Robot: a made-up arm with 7 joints. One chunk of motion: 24 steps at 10 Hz.
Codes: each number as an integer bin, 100 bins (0 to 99) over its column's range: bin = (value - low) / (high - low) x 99, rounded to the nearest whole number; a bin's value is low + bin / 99 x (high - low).
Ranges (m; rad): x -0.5..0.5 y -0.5..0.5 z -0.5..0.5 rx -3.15..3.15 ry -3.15..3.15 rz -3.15..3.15
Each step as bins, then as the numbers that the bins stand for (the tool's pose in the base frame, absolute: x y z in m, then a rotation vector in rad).
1 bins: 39 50 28 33 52 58
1 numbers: -0.1061 0.0051 -0.2172 -1.0500 0.1591 0.5409
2 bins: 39 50 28 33 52 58
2 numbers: -0.1061 0.0051 -0.2172 -1.0500 0.1591 0.5409
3 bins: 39 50 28 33 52 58
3 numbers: -0.1061 0.0051 -0.2172 -1.0500 0.1591 0.5409
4 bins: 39 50 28 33 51 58
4 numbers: -0.1061 0.0051 -0.2172 -1.0500 0.0955 0.5409
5 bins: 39 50 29 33 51 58
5 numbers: -0.1061 0.0051 -0.2071 -1.0500 0.0955 0.5409
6 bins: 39 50 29 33 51 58
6 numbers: -0.1061 0.0051 -0.2071 -1.0500 0.0955 0.5409
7 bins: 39 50 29 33 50 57
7 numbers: -0.1061 0.0051 -0.2071 -1.0500 0.0318 0.4773
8 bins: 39 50 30 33 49 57
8 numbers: -0.1061 0.0051 -0.1970 -1.0500 -0.0318 0.4773
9 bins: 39 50 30 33 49 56
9 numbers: -0.1061 0.0051 -0.1970 -1.0500 -0.0318 0.4136
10 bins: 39 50 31 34 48 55
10 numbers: -0.1061 0.0051 -0.1869 -0.9864 -0.0955 0.3500
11 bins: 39 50 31 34 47 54
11 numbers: -0.1061 0.0051 -0.1869 -0.9864 -0.1591 0.2864
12 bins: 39 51 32 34 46 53
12 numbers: -0.1061 0.0152 -0.1768 -0.9864 -0.2227 0.2227
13 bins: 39 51 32 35 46 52
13 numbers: -0.1061 0.0152 -0.1768 -0.9227 -0.2227 0.1591
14 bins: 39 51 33 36 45 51
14 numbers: -0.1061 0.0152 -0.1667 -0.8591 -0.2864 0.0955
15 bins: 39 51 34 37 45 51
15 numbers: -0.1061 0.0152 -0.1566 -0.7955 -0.2864 0.0955
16 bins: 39 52 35 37 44 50
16 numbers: -0.1061 0.0253 -0.1465 -0.7955 -0.3500 0.0318
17 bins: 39 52 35 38 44 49
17 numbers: -0.1061 0.0253 -0.1465 -0.7318 -0.3500 -0.0318
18 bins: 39 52 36 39 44 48
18 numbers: -0.1061 0.0253 -0.1364 -0.6682 -0.3500 -0.0955
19 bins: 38 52 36 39 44 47
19 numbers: -0.1162 0.0253 -0.1364 -0.6682 -0.3500 -0.1591
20 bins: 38 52 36 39 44 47
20 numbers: -0.1162 0.0253 -0.1364 -0.6682 -0.3500 -0.1591
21 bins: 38 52 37 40 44 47
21 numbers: -0.1162 0.0253 -0.1263 -0.6045 -0.3500 -0.1591
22 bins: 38 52 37 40 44 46
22 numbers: -0.1162 0.0253 -0.1263 -0.6045 -0.3500 -0.2227
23 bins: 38 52 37 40 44 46
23 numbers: -0.1162 0.0253 -0.1263 -0.6045 -0.3500 -0.2227
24 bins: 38 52 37 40 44 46
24 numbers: -0.1162 0.0253 -0.1263 -0.6045 -0.3500 -0.2227
